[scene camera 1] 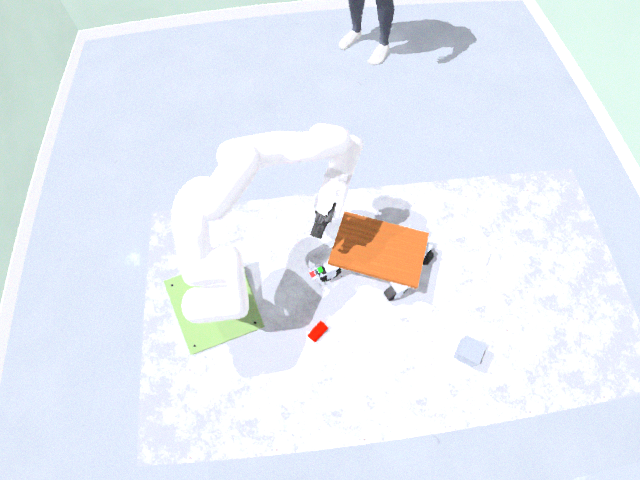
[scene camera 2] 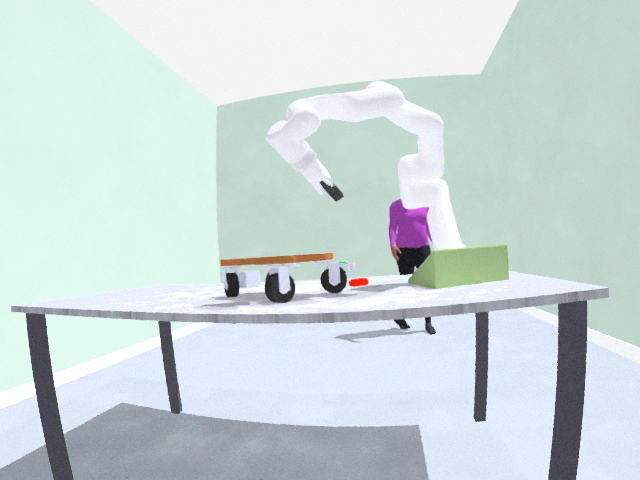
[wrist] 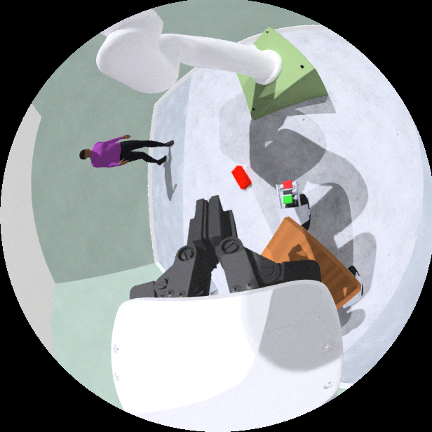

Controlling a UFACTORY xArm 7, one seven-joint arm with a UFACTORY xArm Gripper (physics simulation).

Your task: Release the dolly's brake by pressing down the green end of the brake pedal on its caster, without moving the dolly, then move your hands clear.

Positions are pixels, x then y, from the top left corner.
My gripper shows in scene camera 1 [315, 237], in scene camera 2 and in the wrist view. A dolly shows in scene camera 1, in scene camera 2 [279, 287] and in the wrist view. The same spot on my gripper: [wrist: 212, 237] is [scene camera 2: 336, 187]. One and the same spot on the dolly: [wrist: 290, 242] is [scene camera 1: 339, 254].
